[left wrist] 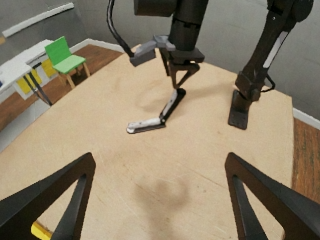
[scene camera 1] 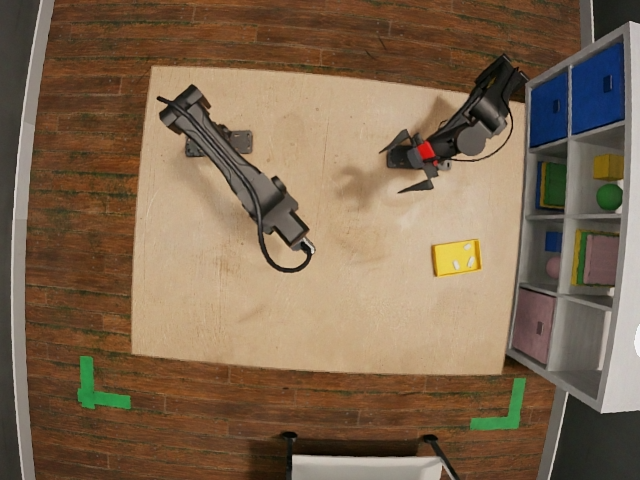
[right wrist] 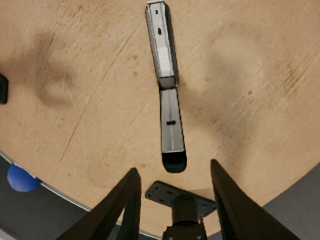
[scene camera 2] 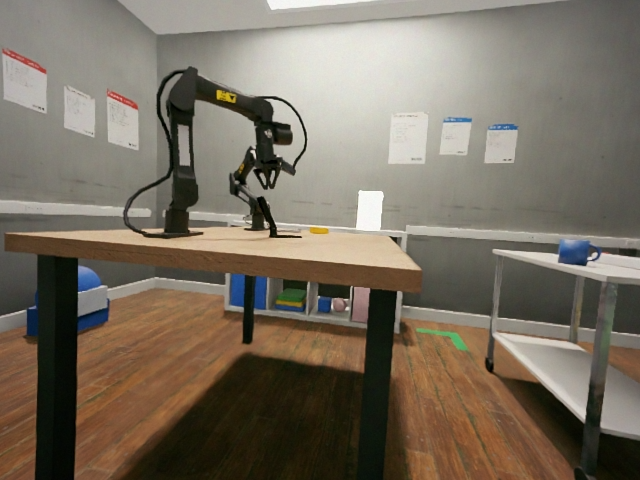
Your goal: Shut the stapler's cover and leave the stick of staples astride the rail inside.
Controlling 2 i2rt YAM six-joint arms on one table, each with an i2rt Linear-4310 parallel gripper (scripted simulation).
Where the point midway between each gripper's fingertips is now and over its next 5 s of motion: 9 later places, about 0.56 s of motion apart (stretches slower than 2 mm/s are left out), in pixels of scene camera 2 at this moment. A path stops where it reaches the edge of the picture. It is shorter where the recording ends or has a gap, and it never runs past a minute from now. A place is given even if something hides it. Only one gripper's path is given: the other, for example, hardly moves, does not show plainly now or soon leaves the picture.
My right gripper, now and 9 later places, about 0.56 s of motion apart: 268,189; 256,191; 254,194; 257,195; 261,200; 264,206; 266,205; 269,205; 274,204; 278,205
